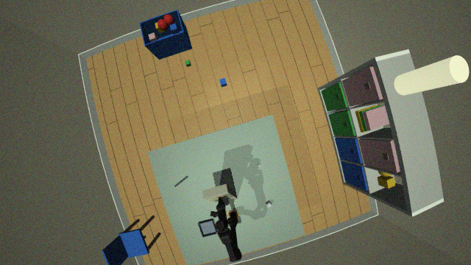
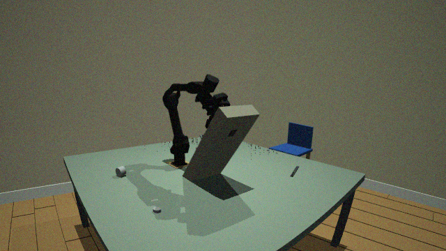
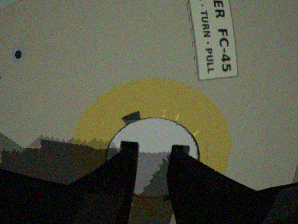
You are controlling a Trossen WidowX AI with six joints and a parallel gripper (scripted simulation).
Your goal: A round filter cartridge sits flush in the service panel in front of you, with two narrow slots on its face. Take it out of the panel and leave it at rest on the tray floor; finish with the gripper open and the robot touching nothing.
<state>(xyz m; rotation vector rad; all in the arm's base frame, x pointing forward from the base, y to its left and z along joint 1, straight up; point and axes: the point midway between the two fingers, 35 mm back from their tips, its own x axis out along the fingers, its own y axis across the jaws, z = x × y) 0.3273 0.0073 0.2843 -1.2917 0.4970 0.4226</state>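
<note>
My gripper tip is 1 cm short of the round filter cartridge and 1 cm above it. The rest, counted from my gripper tip: small grey lump: 33 cm behind, 38 cm to the right, 24 cm below; then grey square tray: 42 cm behind, 27 cm to the left, 26 cm below.
</note>
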